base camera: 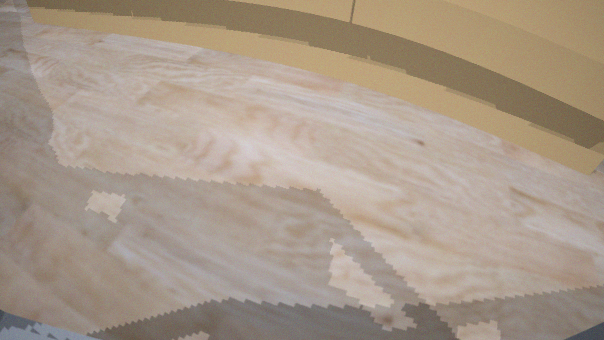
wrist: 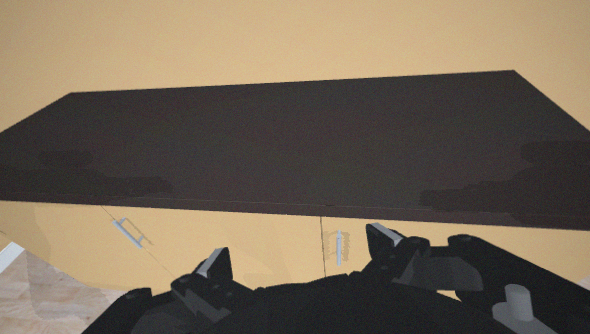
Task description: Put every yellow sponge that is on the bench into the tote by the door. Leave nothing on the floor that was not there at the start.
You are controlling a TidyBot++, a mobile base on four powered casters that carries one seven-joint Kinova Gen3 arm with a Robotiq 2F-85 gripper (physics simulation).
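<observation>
My gripper is open in the wrist view, with nothing between its fingers. It is on the near side of a long counter with a dark top, whose front edge runs across the view just beyond the fingertips. No yellow sponge shows on the part of the dark top in view. The tote and the door do not show in either view. I cannot tell from these frames whether this counter is the bench.
Tan cabinet fronts with two grey handles stand below the top. A tan wall rises behind it. Wood floor lies before the cabinet base. A white strip shows at far left.
</observation>
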